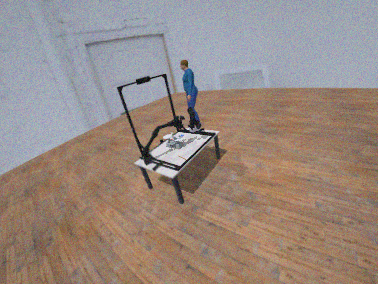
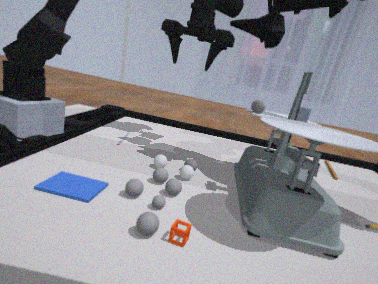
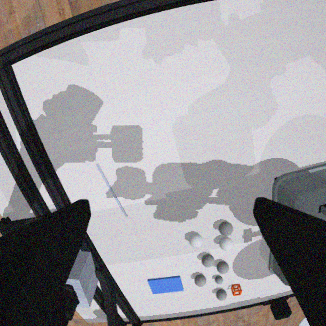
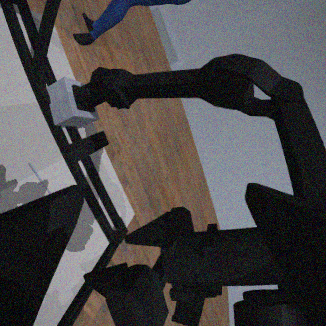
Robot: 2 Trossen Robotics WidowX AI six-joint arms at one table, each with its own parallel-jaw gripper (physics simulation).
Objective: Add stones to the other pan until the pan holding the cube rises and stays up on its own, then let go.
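Pixels of known places: left gripper, fingertip midpoint: (image 1: pixel 194 129) (image 2: pixel 189 67) (image 3: pixel 173 206) (image 4: pixel 107 255); right gripper, fingertip midpoint: (image 1: pixel 184 121) (image 2: pixel 229 1) (image 4: pixel 165 192); left arm's base, origin of the base link: (image 1: pixel 192 127) (image 2: pixel 24 96) (image 4: pixel 82 98); right arm's base, origin of the base link: (image 1: pixel 146 157).
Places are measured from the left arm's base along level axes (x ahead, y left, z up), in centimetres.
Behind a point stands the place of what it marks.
Observation:
A grey balance scale (image 2: pixel 272 203) @(y -2.6, x 48.9, z -3.5 cm) (image 3: pixel 301 187) @(y 22.3, x 42.8, z -4.2 cm) (image 1: pixel 175 143) @(y 17.1, x 51.0, z -1.5 cm) stands on the table. Its near white pan (image 2: pixel 300 128) @(y 0.1, x 49.5, z 6.8 cm) is raised. One grey stone (image 2: pixel 258 106) @(y 16.2, x 42.1, z 7.1 cm) lies on the far pan. A small grey cube (image 2: pixel 303 114) @(y 16.1, x 50.3, z 7.4 cm) shows behind the scale's post; I cannot tell which pan it sits on. Several grey stones (image 2: pixel 160 174) @(y 1.1, x 30.4, z -6.7 cm) (image 3: pixel 207 260) @(y 3.2, x 29.7, z -6.5 cm) lie loose on the table left of the scale. My left gripper (image 2: pixel 190 66) @(y 30.4, x 20.6, z 11.9 cm) (image 3: pixel 173 206) @(y 30.4, x 20.6, z 11.9 cm) is open and empty, high above the stones. My right gripper (image 2: pixel 261 28) (image 4: pixel 165 192) @(y 21.2, x 30.2, z 26.0 cm) is open and empty, high above the scale.
An orange wire-frame cube (image 2: pixel 179 232) @(y -11.4, x 39.6, z -7.0 cm) (image 3: pixel 236 289) @(y -9.5, x 39.0, z -6.9 cm) and a flat blue patch (image 2: pixel 75 186) @(y -8.9, x 21.6, z -8.3 cm) (image 3: pixel 165 284) @(y -8.0, x 21.0, z -8.3 cm) lie near the table's front edge. A black frame (image 1: pixel 128 112) @(y -6.5, x 94.7, z 60.6 cm) borders the white table (image 1: pixel 168 170) @(y 53.8, x 90.8, z -8.8 cm). A person in blue (image 1: pixel 189 84) stands behind the table.

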